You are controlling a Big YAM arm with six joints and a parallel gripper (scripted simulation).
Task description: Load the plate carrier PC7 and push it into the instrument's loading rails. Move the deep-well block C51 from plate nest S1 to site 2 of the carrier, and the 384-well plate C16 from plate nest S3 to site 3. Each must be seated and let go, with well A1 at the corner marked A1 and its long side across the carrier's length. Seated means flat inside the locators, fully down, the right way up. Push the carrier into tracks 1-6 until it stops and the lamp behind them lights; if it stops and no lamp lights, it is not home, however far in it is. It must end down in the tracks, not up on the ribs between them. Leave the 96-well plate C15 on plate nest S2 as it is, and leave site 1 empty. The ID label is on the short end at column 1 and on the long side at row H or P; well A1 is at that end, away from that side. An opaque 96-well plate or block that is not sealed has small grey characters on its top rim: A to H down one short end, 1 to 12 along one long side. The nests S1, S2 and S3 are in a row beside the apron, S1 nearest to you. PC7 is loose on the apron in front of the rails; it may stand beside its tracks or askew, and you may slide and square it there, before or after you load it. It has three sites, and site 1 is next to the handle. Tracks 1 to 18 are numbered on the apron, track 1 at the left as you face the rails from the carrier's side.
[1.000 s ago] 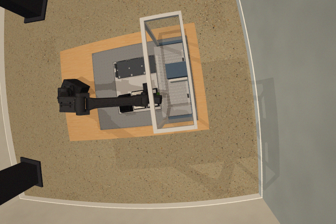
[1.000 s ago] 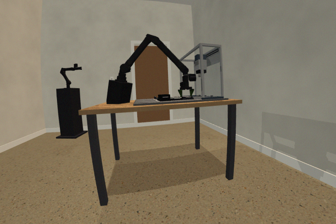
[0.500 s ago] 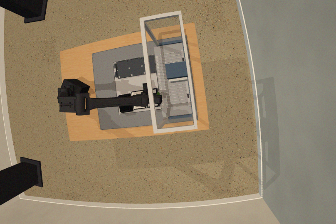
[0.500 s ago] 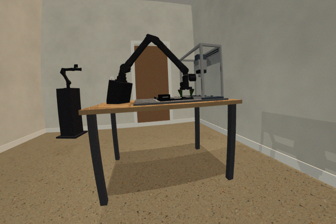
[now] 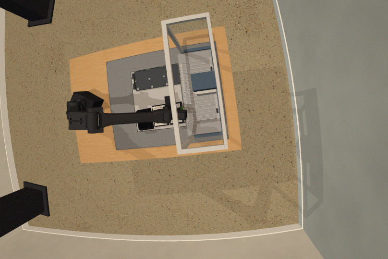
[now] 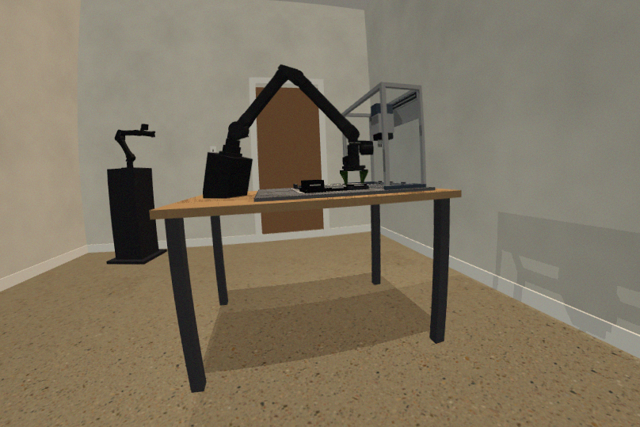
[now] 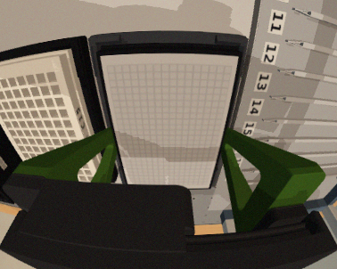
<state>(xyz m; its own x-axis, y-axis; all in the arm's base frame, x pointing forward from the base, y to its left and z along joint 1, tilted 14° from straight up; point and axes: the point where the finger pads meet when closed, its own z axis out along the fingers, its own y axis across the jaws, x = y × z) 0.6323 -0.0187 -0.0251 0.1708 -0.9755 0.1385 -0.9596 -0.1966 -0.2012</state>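
My hand is 20 mm above the nest S3. The rest, counted from my hand: dark carrier PC7 (230 mm to the left, 140 mm behind, 10 mm below); then black nest (210 mm behind, 50 mm to the right, 20 mm below); then white 96-well plate C15 (100 mm behind, 20 mm to the right).
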